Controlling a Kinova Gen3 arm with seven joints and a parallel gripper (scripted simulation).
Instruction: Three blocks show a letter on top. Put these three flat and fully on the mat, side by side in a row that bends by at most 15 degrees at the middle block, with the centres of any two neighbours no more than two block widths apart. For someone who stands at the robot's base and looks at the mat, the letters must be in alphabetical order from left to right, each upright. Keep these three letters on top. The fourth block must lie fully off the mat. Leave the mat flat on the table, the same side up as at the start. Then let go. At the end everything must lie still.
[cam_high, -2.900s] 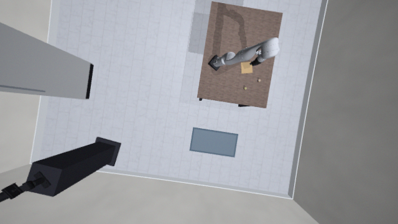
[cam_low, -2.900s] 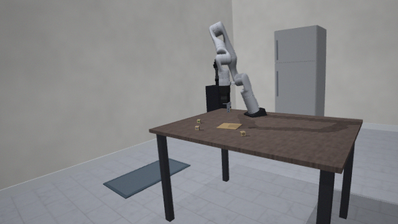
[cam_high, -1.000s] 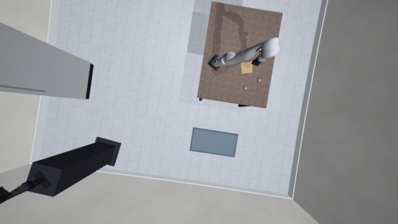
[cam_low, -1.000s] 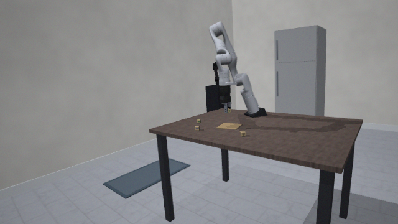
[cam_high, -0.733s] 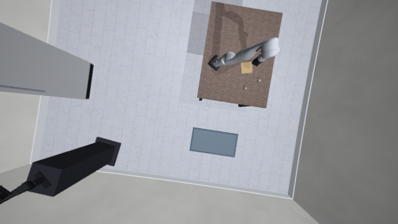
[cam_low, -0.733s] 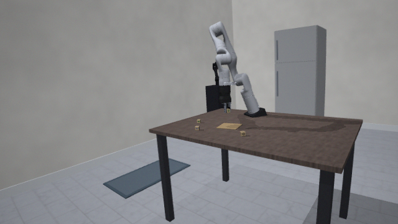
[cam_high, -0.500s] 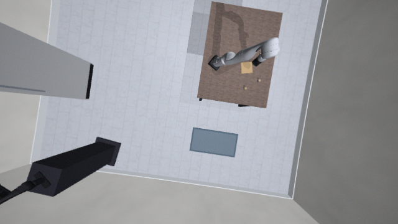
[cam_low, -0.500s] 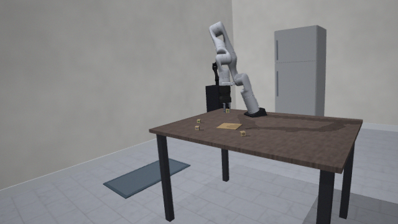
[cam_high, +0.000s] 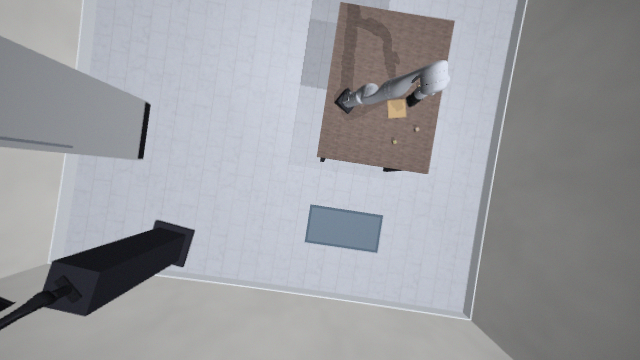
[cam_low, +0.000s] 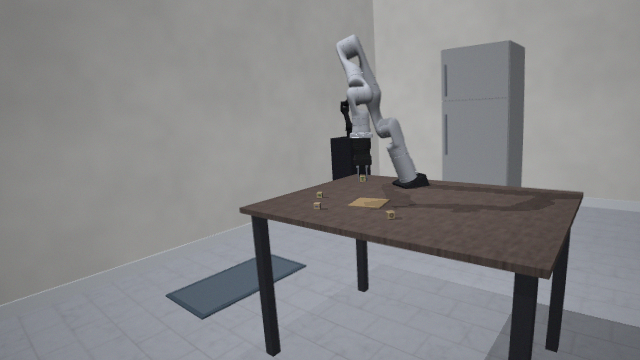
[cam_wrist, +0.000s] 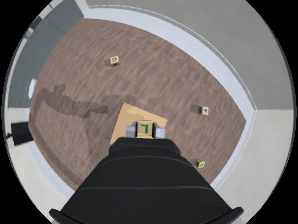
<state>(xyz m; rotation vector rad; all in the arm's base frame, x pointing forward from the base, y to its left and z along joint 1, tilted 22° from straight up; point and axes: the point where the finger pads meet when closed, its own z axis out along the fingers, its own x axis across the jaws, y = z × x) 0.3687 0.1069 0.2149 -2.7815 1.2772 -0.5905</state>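
Right now my hand is 40 mm past the mat, 10 mm to the left of it and 120 mm above it. From my hand the other things lie so: tan block 150 mm ahead, 120 mm to the right, 110 mm below.
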